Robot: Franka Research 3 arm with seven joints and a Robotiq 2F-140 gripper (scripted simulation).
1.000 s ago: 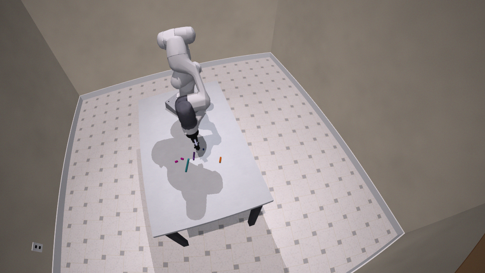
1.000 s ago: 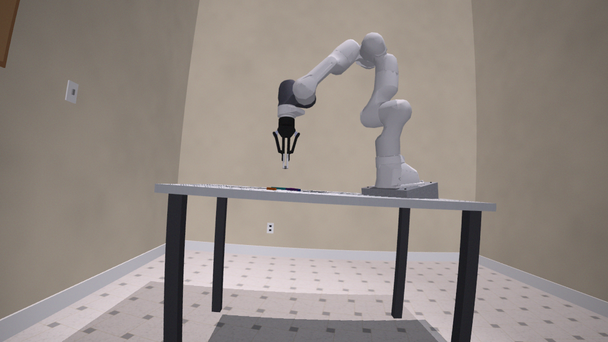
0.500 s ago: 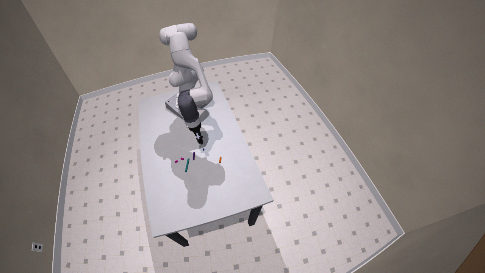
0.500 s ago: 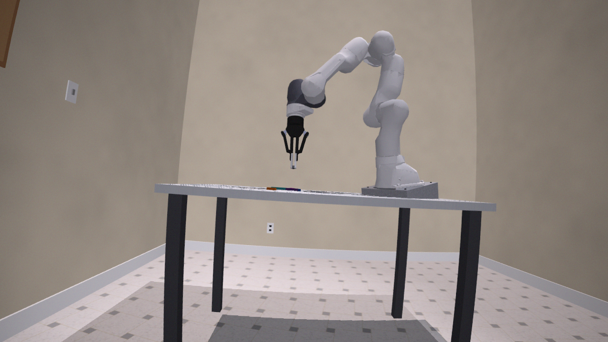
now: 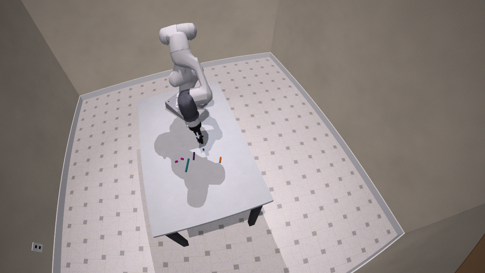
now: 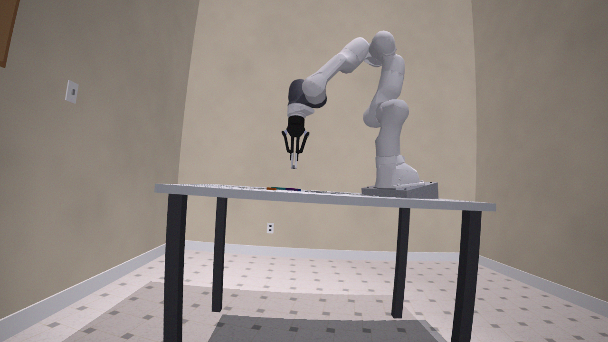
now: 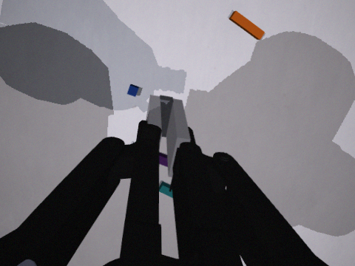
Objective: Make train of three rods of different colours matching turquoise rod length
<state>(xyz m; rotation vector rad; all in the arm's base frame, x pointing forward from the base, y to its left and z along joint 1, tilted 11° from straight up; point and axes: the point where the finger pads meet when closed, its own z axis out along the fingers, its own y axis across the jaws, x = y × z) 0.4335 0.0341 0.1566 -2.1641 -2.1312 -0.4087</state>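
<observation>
The grey rod is 3 cm below my hand. Also, from my hand: orange rod 8 cm ahead, 9 cm to the left, 13 cm below; purple rod 7 cm to the right, 13 cm below; blue rod 3 cm behind, 13 cm below.
</observation>
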